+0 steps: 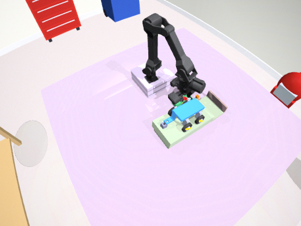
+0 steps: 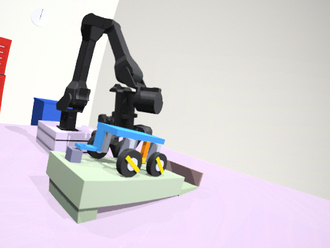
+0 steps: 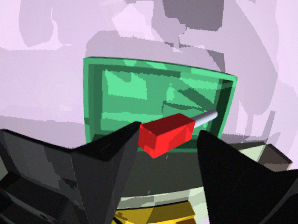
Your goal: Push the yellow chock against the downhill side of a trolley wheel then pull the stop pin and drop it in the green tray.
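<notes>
Now: gripper tip 1 cm to the right of the red-headed stop pin and 1 cm above it. From my gripper tip the other things lie so: pale green ramp: 12 cm ahead, 9 cm to the right, 1 cm above; then green tray: 5 cm below; then yellow chock: 6 cm ahead, 4 cm above.
</notes>
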